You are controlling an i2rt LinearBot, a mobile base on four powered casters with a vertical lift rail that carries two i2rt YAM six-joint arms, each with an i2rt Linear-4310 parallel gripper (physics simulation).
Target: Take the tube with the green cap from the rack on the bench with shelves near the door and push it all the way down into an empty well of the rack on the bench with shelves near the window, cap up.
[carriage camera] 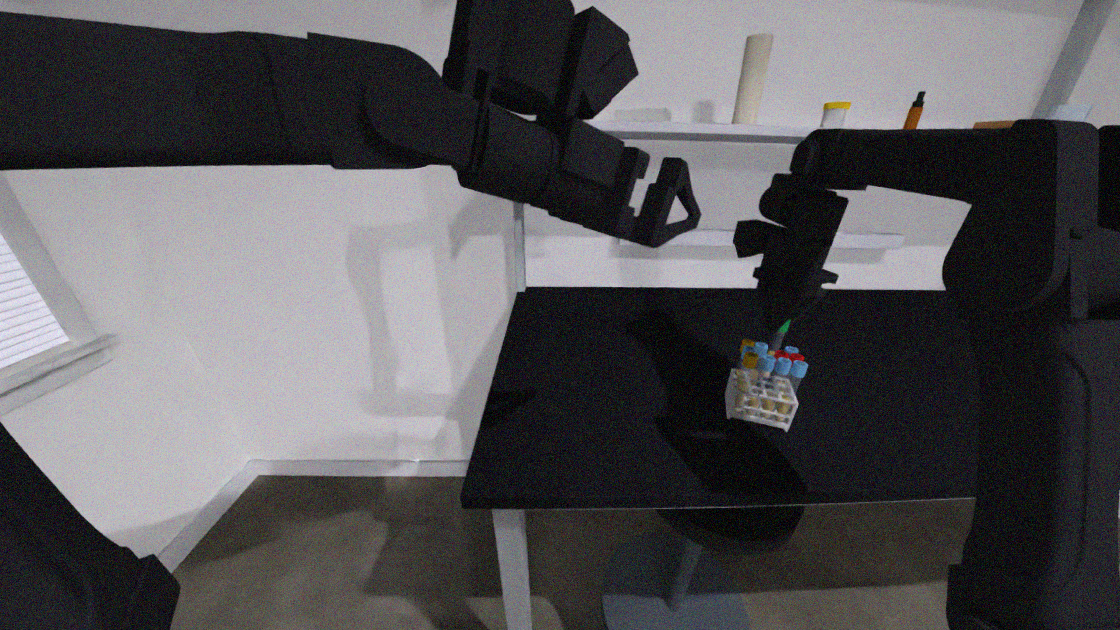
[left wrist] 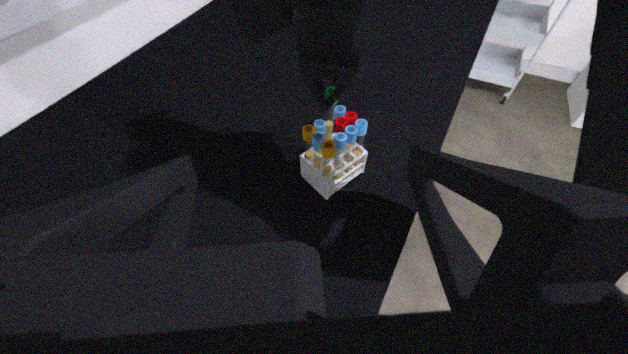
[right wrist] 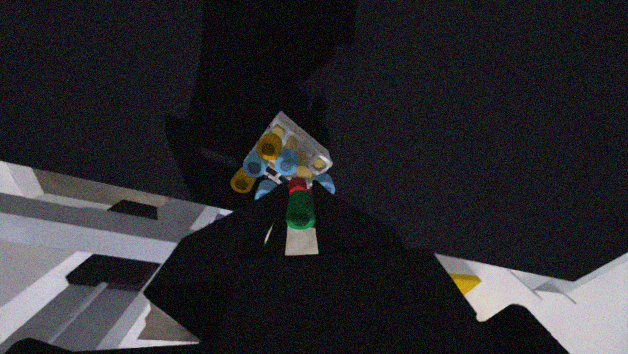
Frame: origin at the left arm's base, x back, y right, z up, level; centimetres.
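Seen in the pictures: left gripper, fingertip midpoint: [carriage camera: 658, 212] [left wrist: 303, 162]; right gripper, fingertip midpoint: [carriage camera: 774, 330] [left wrist: 325, 103] [right wrist: 300, 187].
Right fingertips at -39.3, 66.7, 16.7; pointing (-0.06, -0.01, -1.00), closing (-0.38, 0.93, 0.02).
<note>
A point is followed by its place in that frame, as x, y, z.
My right gripper [carriage camera: 785, 315] @(-39.3, 66.7, 16.7) [left wrist: 325, 103] @(-39.3, 66.7, 16.7) [right wrist: 300, 187] @(-39.3, 66.7, 16.7) is shut on the green-capped tube [carriage camera: 784, 325] @(-37.6, 66.7, 18.4) [left wrist: 329, 93] @(-38.4, 66.2, 19.1) [right wrist: 300, 212] @(-39.1, 66.7, 19.2). The cap is up and the tube slants a little in the carriage view. The tube is over the back part of the white rack [carriage camera: 791, 415] @(-32.3, 68.6, 5.4) [left wrist: 314, 175] @(-38.2, 61.6, 5.9) [right wrist: 307, 135] @(-40.0, 67.4, 3.4). Its lower end is hidden behind other caps, so I cannot tell whether it is in a well. The rack holds blue-, red- and orange-capped tubes and a tan-topped one. My left gripper [carriage camera: 656, 191] @(-28.3, 42.5, 36.0) [left wrist: 303, 162] @(-28.3, 42.5, 36.0) is open and empty, high to the left of the rack.
The rack stands on a black bench [carriage camera: 579, 438] @(-30.8, 35.6, 2.0). A wall shelf [carriage camera: 704, 131] @(-66.9, 60.5, 46.2) behind holds a tall beige cylinder [carriage camera: 753, 78] @(-78.0, 73.5, 57.5), a yellow-lidded jar [carriage camera: 835, 114] @(-77.6, 93.6, 51.3) and an orange bottle [carriage camera: 914, 115] @(-78.6, 113.2, 52.0). A stool's round base [carriage camera: 642, 611] @(-45.5, 59.3, -86.4) shows under the bench. A window [carriage camera: 27, 305] @(-64.1, -103.9, 8.2) is at the left.
</note>
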